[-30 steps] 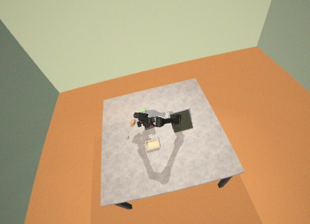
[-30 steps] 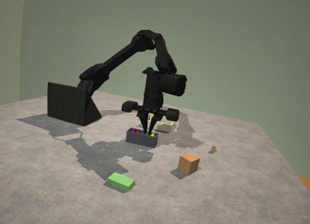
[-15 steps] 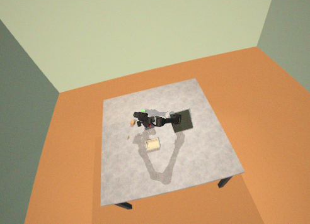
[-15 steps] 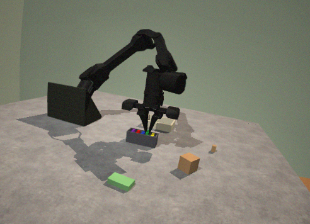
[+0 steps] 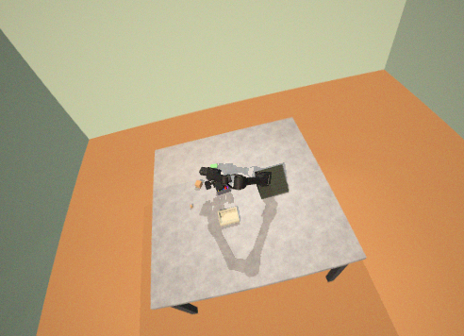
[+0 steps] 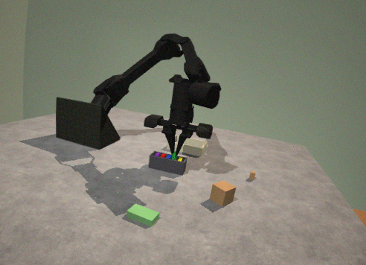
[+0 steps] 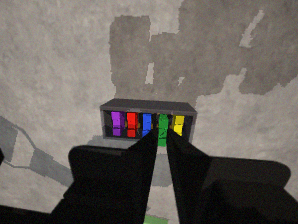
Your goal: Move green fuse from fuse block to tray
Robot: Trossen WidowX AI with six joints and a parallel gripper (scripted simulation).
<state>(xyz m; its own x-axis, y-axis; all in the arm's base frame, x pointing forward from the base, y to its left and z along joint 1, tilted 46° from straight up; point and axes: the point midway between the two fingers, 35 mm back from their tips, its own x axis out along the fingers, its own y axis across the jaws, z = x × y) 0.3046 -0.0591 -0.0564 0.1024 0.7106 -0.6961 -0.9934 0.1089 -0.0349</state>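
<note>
The beige tray is 220 mm to the left of my gripper tip, 50 mm below it and 10 mm ahead of it. Round my gripper tip: green fuse 10 mm below.
</note>
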